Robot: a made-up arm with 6 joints.
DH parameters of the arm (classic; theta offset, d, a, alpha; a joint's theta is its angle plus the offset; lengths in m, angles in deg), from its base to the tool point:
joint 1: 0 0.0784 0 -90
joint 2: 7.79 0 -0.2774 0
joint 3: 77.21 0 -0.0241 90
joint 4: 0 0.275 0 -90
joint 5: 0 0 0.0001 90
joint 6: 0 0.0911 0 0
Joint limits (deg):
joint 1: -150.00..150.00
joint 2: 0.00..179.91
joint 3: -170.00..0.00
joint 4: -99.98..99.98
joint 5: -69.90..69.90
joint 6: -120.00..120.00
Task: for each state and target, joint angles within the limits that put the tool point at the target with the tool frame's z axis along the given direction. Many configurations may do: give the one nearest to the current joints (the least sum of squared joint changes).
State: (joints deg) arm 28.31 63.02 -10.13 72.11 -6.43 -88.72
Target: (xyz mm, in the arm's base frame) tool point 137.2 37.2 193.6 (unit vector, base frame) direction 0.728 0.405 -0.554
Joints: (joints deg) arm 0.21 34.81 -20.22 43.45 35.78 -88.72
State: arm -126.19 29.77 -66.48 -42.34 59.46 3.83
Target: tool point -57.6 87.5 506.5 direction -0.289 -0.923 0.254
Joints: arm -79.68 21.85 -87.86 -31.74 58.75 3.83
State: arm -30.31 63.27 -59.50 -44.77 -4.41 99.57
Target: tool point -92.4 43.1 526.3 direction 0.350 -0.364 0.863
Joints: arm -31.57 16.64 -73.88 -76.42 7.50 99.57
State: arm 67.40 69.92 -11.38 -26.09 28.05 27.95
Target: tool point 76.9 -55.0 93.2 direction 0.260 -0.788 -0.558
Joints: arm 17.54 42.48 -0.11 -62.22 69.70 27.95
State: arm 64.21 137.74 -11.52 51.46 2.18 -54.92
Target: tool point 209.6 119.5 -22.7 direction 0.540 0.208 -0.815
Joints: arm 32.08 110.85 -22.63 13.29 -28.74 -54.92
